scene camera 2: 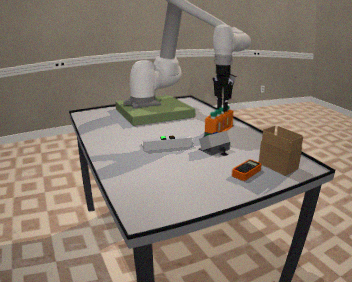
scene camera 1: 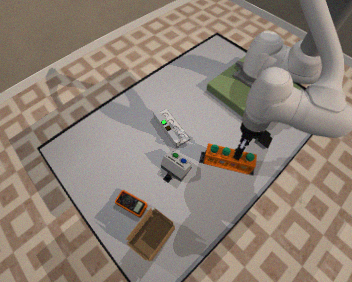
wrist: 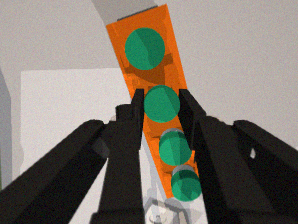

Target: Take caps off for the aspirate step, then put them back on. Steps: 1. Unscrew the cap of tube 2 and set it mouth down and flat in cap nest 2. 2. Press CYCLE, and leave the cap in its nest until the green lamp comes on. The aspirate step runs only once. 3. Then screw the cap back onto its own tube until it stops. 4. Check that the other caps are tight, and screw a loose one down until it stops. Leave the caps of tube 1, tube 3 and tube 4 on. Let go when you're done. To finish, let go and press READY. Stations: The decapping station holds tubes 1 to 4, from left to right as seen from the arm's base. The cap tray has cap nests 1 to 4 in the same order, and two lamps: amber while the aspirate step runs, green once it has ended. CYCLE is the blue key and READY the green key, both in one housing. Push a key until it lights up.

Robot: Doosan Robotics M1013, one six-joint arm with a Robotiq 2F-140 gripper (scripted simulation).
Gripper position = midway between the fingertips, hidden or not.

Observation:
I see my gripper (wrist: 161, 101) and a cardboard box (scene camera 2: 276, 153).
The cardboard box shows as well in scene camera 1 (scene camera 1: 149, 235). The wrist view misses the cardboard box: it is out of frame.

